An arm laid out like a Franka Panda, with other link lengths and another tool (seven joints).
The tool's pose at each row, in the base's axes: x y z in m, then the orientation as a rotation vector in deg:
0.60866 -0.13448 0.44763 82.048 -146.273 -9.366
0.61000 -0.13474 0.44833 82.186 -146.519 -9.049
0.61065 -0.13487 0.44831 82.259 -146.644 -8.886
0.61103 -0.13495 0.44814 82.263 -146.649 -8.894
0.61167 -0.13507 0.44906 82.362 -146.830 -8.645
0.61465 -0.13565 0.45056 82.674 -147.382 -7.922
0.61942 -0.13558 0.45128 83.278 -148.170 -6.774
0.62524 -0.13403 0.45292 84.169 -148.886 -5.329
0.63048 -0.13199 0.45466 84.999 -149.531 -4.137
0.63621 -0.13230 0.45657 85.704 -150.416 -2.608
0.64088 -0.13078 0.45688 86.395 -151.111 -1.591
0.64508 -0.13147 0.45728 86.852 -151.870 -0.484
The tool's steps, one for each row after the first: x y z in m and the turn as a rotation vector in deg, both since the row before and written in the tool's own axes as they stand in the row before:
-0.00037 -0.00111 -0.00099 0.325 -0.122 0.009
-0.00022 -0.00061 -0.00013 0.167 -0.062 0.003
-0.00015 -0.00039 0.00008 -0.001 -0.008 -0.002
-0.00011 -0.00042 -0.00104 0.247 -0.084 0.009
-0.00083 -0.00251 -0.00212 0.735 -0.275 0.019
-0.00240 -0.00382 -0.00170 1.158 -0.417 -0.062
-0.00411 -0.00383 -0.00273 1.373 -0.376 -0.238
-0.00422 -0.00315 -0.00262 1.180 -0.401 -0.235
-0.00244 -0.00483 -0.00271 1.435 -0.434 -0.071
-0.00363 -0.00319 -0.00091 1.058 -0.469 -0.142
-0.00149 -0.00393 -0.00079 1.070 -0.401 0.017

